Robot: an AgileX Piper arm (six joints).
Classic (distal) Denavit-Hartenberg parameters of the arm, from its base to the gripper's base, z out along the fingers. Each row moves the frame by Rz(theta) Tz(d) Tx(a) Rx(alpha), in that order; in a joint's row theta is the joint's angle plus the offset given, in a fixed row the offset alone. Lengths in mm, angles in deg.
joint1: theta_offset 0  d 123  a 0  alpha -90
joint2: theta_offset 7.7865  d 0  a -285.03  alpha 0
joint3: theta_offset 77.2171  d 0  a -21.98  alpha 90
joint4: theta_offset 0  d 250.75  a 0  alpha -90
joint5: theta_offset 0  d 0  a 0  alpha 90
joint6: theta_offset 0  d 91  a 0  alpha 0
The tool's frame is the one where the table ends.
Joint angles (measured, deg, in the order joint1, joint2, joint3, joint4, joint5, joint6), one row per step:
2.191, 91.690, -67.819, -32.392, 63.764, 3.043
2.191, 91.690, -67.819, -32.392, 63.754, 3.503
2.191, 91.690, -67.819, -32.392, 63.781, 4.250
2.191, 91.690, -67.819, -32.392, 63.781, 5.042
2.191, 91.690, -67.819, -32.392, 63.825, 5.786
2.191, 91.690, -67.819, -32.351, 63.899, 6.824
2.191, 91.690, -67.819, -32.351, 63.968, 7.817
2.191, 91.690, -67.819, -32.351, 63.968, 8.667
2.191, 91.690, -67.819, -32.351, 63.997, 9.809
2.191, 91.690, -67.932, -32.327, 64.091, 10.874
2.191, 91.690, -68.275, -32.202, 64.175, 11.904
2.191, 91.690, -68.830, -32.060, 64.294, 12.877
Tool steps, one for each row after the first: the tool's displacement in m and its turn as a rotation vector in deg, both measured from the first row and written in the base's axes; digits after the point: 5 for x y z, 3 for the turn. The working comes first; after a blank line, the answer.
Tool pose at each row, in the base's axes (x y z in m, rotation vector in deg; the steps are taken from these numbers as rounded here):
0.30852, -0.03196, 0.26559, -17.181, 165.014, -43.788
0.30854, -0.03195, 0.26559, -16.512, 164.973, -43.706
0.30850, -0.03196, 0.26559, -15.412, 164.939, -43.591
0.30850, -0.03196, 0.26559, -14.257, 164.869, -43.454
0.30843, -0.03198, 0.26558, -13.159, 164.837, -43.346
0.30830, -0.03197, 0.26555, -11.602, 164.809, -43.145
0.30820, -0.03200, 0.26554, -10.137, 164.752, -43.002
0.30820, -0.03200, 0.26554, -8.905, 164.641, -42.849
0.30815, -0.03201, 0.26554, -7.243, 164.504, -42.656
0.30828, -0.03201, 0.26602, -5.613, 164.326, -42.453
0.30893, -0.03186, 0.26748, -3.893, 163.961, -42.065
0.31002, -0.03169, 0.26990, -2.161, 163.431, -41.625

0.00002, 0.00001, 0.00000, 0.090, -0.225, -0.390
-0.00002, 0.00000, 0.00000, 0.228, -0.557, -1.047
-0.00002, 0.00000, 0.00000, 0.379, -0.933, -1.727
-0.00009, -0.00002, -0.00001, 0.511, -1.248, -2.389
-0.00022, -0.00001, -0.00004, 0.730, -1.676, -3.333
-0.00032, -0.00004, -0.00005, 0.903, -2.089, -4.222
-0.00032, -0.00004, -0.00005, 1.064, -2.492, -4.953
-0.00037, -0.00005, -0.00005, 1.273, -3.010, -5.950
-0.00024, -0.00005, 0.00043, 1.483, -3.547, -6.921
0.00041, 0.00010, 0.00189, 1.808, -4.296, -7.889
0.00150, 0.00027, 0.00431, 2.156, -5.197, -8.828

